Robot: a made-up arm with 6 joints. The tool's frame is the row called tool.
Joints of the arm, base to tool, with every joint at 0 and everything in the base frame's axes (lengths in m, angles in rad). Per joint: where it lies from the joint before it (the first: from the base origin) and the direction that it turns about. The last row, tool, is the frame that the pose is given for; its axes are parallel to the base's.
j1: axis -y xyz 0 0 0.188
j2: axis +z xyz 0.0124 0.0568 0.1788
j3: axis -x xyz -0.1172 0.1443 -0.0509
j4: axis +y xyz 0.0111 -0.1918 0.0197
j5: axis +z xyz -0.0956 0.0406 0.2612
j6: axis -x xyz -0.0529 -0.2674 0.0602
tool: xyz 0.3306 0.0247 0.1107
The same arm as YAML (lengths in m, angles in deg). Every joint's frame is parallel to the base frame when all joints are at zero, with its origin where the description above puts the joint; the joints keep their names.
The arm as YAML. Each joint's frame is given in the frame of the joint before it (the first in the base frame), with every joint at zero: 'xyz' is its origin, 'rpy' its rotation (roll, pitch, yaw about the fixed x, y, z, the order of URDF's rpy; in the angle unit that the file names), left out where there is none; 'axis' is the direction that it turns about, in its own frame. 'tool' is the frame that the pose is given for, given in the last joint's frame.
units:
  length: m
  angle: deg
joints:
  - name: j1
    type: revolute
    origin:
      xyz: [0.0, 0.0, 0.188]
    axis: [0.0, -1.0, 0.0]
  - name: j2
    type: revolute
    origin:
      xyz: [0.0124, 0.0568, 0.1788]
    axis: [0.0, 0.0, 1.0]
  - name: j3
    type: revolute
    origin:
      xyz: [-0.1172, 0.1443, -0.0509]
    axis: [-1.0, 0.0, 0.0]
  - name: j4
    type: revolute
    origin:
      xyz: [0.0111, -0.1918, 0.0197]
    axis: [0.0, 1.0, 0.0]
  - name: j5
    type: revolute
    origin:
      xyz: [-0.0956, 0.0406, 0.2612]
    axis: [0.0, 0.0, 1.0]
  - name: j6
    type: revolute
    origin:
      xyz: [-0.0529, -0.2674, 0.0602]
    axis: [-1.0, 0.0, 0.0]
tool:
  origin:
    xyz: [0.3306, 0.0247, 0.1107]

